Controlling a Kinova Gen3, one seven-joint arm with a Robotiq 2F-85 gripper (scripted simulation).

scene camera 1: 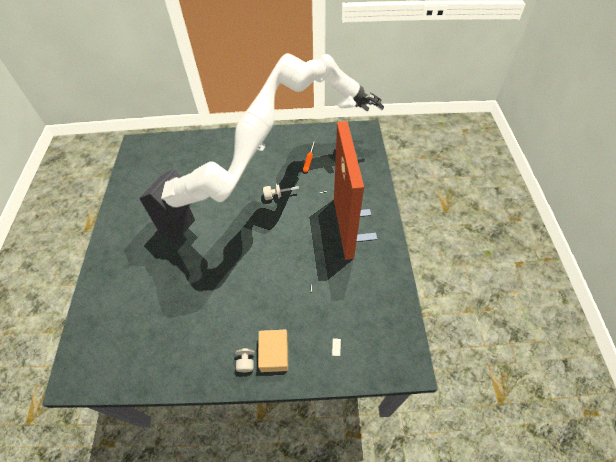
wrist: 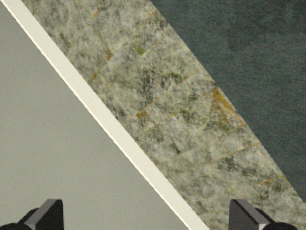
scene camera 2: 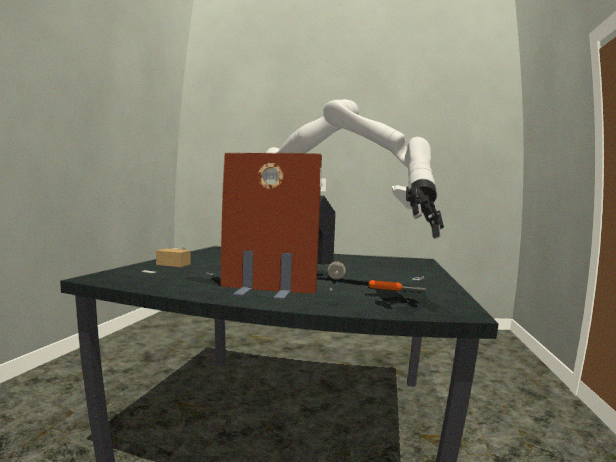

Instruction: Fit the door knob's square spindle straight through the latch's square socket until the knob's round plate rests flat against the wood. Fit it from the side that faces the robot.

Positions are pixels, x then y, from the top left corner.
Labels:
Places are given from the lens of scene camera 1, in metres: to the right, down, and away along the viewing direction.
tan block (scene camera 1: 273,345): -0.11, 0.37, 1.26
red-brown door panel (scene camera 1: 348,189): 0.13, -0.13, 1.24

